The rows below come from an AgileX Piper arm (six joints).
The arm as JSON. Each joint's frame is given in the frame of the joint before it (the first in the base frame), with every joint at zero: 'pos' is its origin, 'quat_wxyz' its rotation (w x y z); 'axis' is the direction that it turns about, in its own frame. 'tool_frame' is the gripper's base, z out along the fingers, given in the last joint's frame.
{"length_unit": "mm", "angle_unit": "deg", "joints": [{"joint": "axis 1", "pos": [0.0, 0.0, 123.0], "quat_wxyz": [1.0, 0.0, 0.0, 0.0], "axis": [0.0, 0.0, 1.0]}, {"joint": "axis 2", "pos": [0.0, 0.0, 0.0], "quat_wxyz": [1.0, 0.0, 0.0, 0.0], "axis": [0.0, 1.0, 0.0]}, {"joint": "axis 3", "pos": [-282.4, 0.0, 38.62], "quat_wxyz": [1.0, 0.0, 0.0, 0.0], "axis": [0.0, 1.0, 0.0]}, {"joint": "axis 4", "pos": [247.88, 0.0, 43.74], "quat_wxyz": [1.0, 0.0, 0.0, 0.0], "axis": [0.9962, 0.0, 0.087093]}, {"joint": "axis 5", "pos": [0.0, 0.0, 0.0], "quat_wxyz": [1.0, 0.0, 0.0, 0.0], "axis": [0.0, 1.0, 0.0]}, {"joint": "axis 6", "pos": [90.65, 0.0, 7.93], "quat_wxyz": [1.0, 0.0, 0.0, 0.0], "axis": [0.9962, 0.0, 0.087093]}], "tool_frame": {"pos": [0.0, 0.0, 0.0], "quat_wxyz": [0.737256, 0.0, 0.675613, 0.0]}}
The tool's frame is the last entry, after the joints.
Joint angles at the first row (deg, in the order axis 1, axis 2, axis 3, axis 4, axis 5, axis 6):
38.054, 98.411, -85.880, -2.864, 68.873, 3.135
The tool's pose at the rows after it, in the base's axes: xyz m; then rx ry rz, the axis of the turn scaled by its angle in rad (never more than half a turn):
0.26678, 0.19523, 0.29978, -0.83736, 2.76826, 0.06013
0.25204, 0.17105, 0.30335, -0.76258, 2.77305, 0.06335
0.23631, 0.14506, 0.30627, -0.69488, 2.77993, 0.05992
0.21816, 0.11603, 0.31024, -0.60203, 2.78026, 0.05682
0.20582, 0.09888, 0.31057, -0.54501, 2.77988, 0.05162
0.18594, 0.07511, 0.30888, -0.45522, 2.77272, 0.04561
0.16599, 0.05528, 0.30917, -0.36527, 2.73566, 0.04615
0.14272, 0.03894, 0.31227, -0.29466, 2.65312, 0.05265
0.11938, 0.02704, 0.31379, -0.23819, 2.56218, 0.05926
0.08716, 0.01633, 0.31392, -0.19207, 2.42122, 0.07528
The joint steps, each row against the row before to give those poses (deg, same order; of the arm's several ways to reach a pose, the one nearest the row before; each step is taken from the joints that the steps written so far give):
-1.129, -4.676, 5.429, 0.000, -1.350, 0.896
-1.957, -5.567, 5.800, -0.078, -1.168, 1.007
-2.542, -5.699, 5.439, 0.001, -0.331, 0.144
-3.430, -6.490, 5.322, 0.000, -0.014, 0.174
-2.248, -4.032, 3.373, -0.047, 0.002, 0.000
-3.516, -6.169, 5.089, -0.001, -0.225, 0.002
-3.404, -6.354, 4.235, 0.000, -0.760, 0.001
-2.922, -7.539, 3.789, 0.001, -1.474, -0.438
-2.181, -7.474, 3.346, 0.001, -1.412, -0.192
-1.430, -10.459, 3.985, -0.023, -1.840, 0.013

